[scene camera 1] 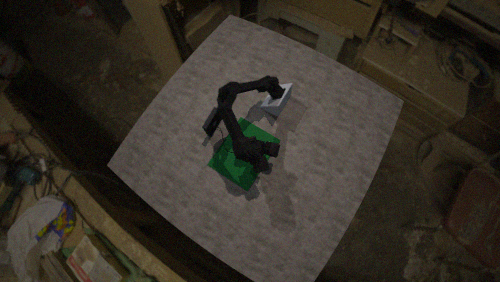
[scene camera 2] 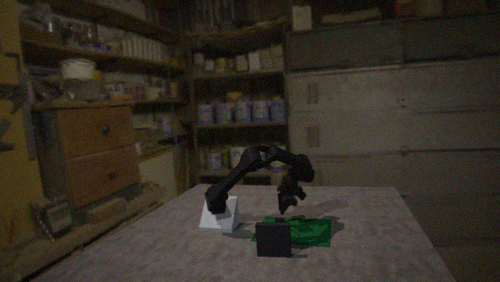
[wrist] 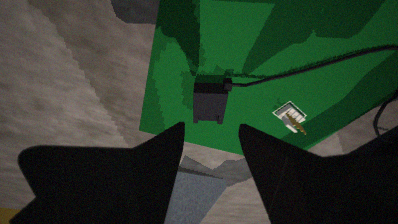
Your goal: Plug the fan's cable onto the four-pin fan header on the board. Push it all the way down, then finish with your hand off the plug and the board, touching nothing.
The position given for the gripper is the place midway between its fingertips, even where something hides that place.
In view: the gripper (wrist: pixel 212 128), a dark plug (wrist: pixel 209 99), a dark fan (scene camera 2: pixel 273 239) and a green board (scene camera 1: pixel 242 173).
The green board shows as well in scene camera 2 (scene camera 2: pixel 313 232) and in the wrist view (wrist: pixel 186 48).
